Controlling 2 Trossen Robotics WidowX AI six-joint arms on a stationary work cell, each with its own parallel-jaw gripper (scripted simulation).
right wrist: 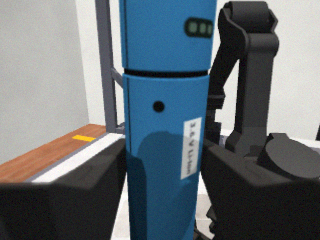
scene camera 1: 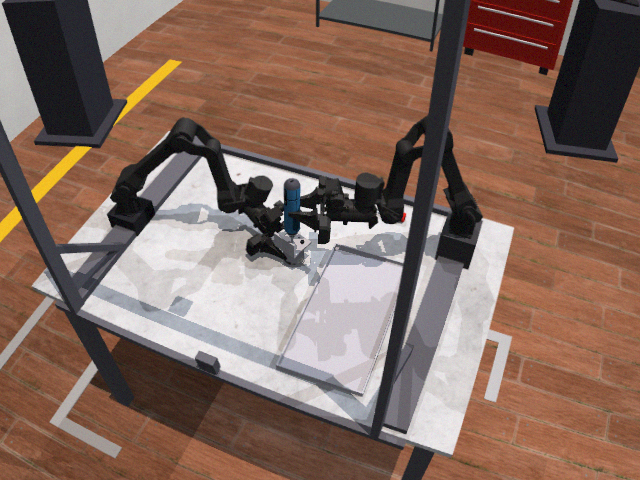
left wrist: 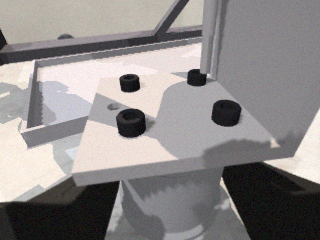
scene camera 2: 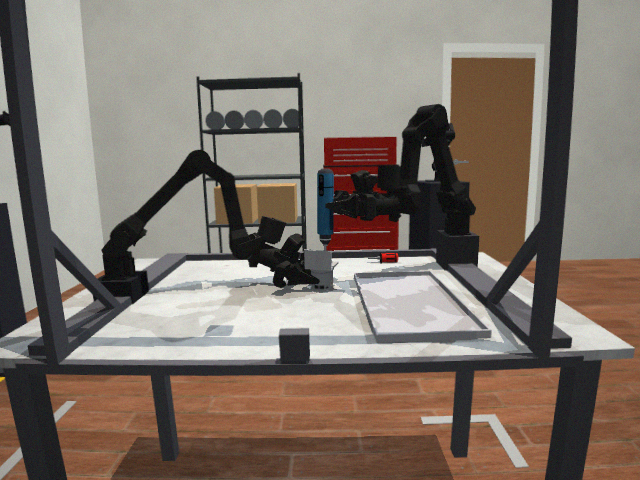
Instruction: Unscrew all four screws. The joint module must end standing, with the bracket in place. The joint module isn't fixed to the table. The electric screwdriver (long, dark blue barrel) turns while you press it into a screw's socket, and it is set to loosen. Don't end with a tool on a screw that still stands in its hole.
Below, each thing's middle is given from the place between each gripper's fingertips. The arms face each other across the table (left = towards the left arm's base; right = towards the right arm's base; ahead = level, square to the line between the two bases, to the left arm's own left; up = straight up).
Right now the grey bracket (left wrist: 258, 61) is 4 cm above my left hand, 2 cm to the right of it and 2 cm behind it. The rest, counted from my left hand: shallow tray (scene camera 1: 336, 337) 19 cm to the right, 19 cm behind, 3 cm below.
I see the grey bracket 20 mm ahead of my right hand, 30 mm to the left of it and 150 mm below it. From my right hand the other things lie so: shallow tray 150 mm behind, 130 mm to the right, 220 mm below.
